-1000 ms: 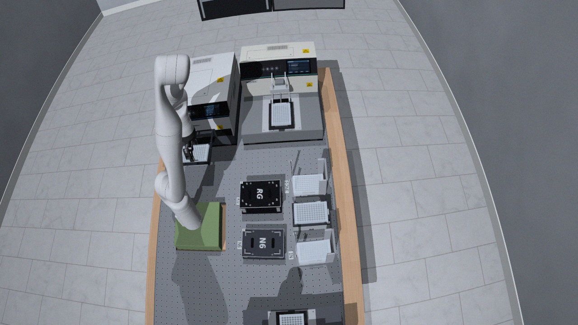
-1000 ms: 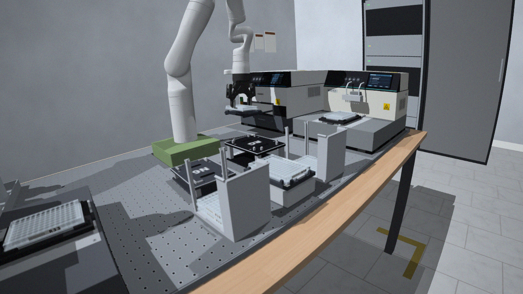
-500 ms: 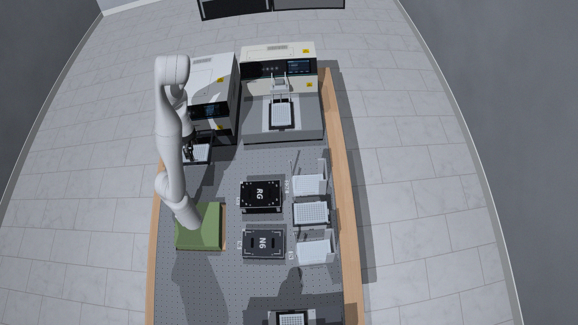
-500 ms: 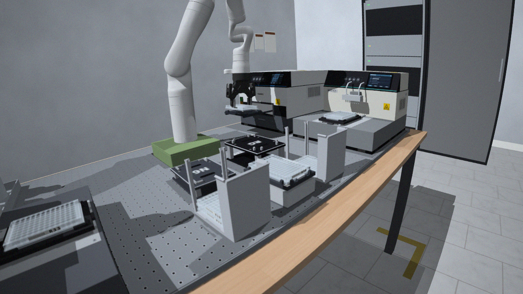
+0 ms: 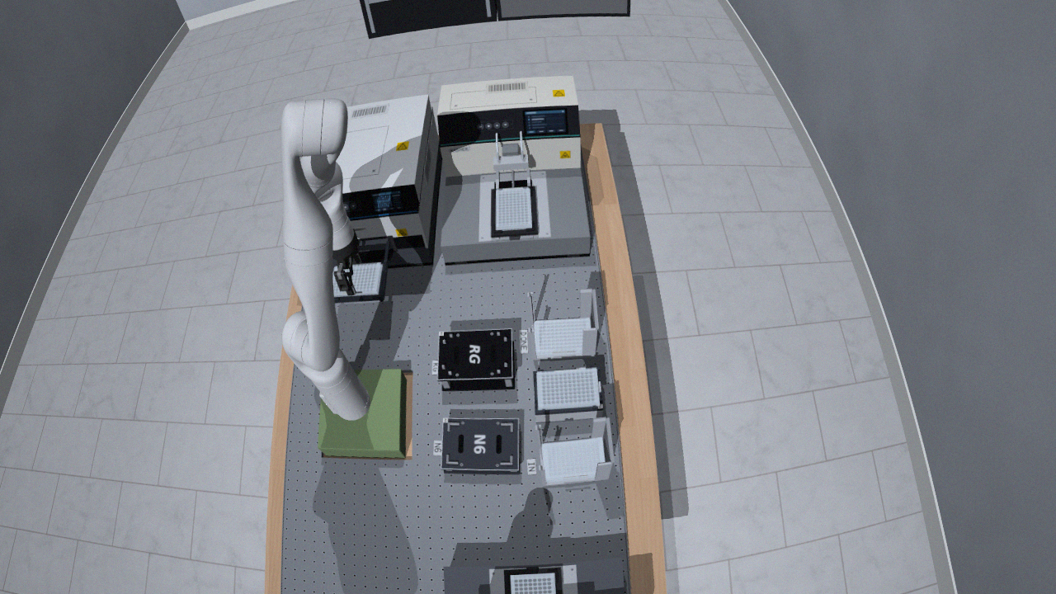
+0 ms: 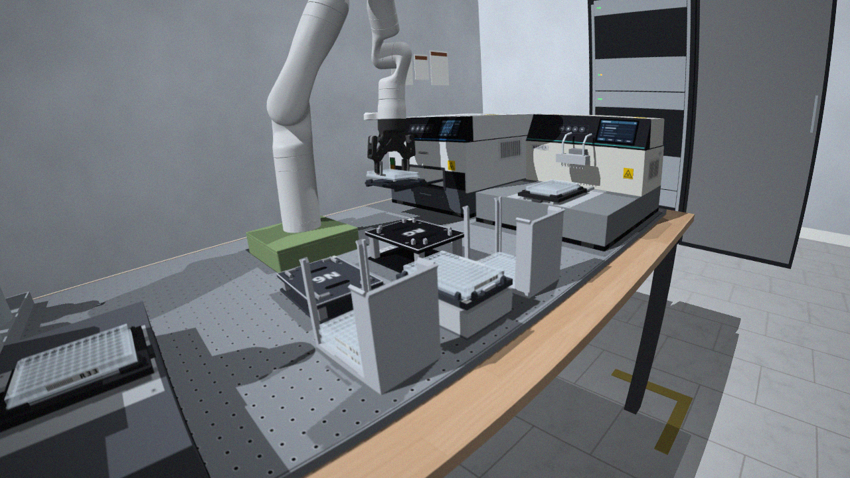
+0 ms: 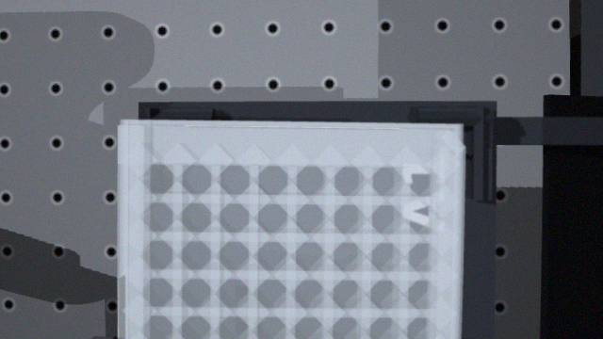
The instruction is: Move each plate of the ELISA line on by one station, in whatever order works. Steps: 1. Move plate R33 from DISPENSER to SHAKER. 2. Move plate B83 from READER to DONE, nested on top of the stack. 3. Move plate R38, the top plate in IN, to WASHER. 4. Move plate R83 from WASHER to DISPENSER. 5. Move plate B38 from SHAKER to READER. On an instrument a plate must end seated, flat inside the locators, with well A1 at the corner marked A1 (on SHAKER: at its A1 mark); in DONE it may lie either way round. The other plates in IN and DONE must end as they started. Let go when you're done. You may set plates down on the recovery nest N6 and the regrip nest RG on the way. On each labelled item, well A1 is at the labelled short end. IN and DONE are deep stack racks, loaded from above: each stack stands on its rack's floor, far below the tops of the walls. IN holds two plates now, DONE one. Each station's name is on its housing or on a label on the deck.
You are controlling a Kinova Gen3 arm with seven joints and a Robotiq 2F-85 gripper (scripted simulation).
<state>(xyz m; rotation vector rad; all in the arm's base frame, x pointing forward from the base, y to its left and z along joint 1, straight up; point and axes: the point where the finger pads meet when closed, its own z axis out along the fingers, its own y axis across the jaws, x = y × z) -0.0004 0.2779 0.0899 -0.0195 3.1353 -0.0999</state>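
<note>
Now: the plate B83 1 cm below my hand. The rest, counted from my hand: RG nest: 28 cm ahead, 17 cm to the right, 8 cm below; then plate R83: 37 cm ahead, 21 cm to the left, 4 cm below; then washer nest: 37 cm ahead, 21 cm to the left, 4 cm below.
</note>
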